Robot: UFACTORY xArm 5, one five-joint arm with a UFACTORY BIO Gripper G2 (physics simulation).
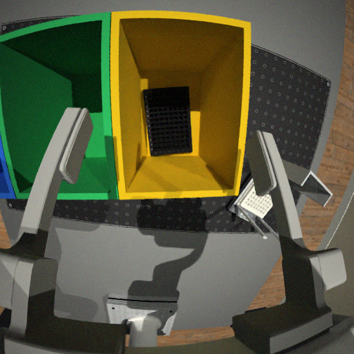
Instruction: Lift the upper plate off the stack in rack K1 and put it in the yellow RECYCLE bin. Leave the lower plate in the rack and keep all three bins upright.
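A black well plate (168, 122) lies on the floor of the yellow bin (180, 195), inside its walls. My gripper (170, 150) is open and empty above the yellow bin, one finger over the green bin and the other past the yellow bin's right wall. The yellow bin, the green bin (106, 60) and the blue bin (6, 186) stand upright side by side; a narrow part of the blue one shows at the left edge. A white plate (256, 202) sits in a small holder at the right, partly hidden by my right finger; I cannot tell whether this is rack K1.
A dark perforated board (292, 95) lies under the bins. A thin-edged bracket (318, 189) stands at its right side. A pale flat device (118, 311) with a white round part is at the bottom. The arm's shadow falls below the yellow bin. Wooden floor shows at the right.
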